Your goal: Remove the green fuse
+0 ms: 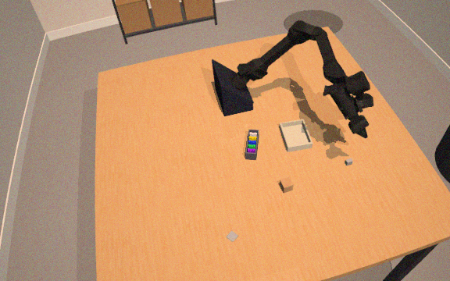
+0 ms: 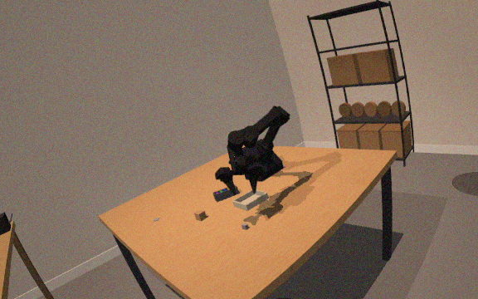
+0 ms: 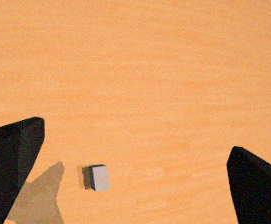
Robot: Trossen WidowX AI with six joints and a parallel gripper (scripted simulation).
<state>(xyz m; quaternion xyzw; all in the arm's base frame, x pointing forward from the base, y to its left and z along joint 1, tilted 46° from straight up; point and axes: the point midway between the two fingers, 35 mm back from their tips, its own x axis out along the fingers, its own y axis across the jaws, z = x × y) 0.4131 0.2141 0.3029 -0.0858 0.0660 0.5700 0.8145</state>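
My gripper tip is 13 cm past the green fuse, 38 cm to the left of it and 13 cm above it. Also, from my gripper tip: brown cube 6 cm ahead, 30 cm to the right, 14 cm below; small grey cube 2 cm ahead, 3 cm to the right, 15 cm below; white tray 16 cm behind, 20 cm to the right, 15 cm below.
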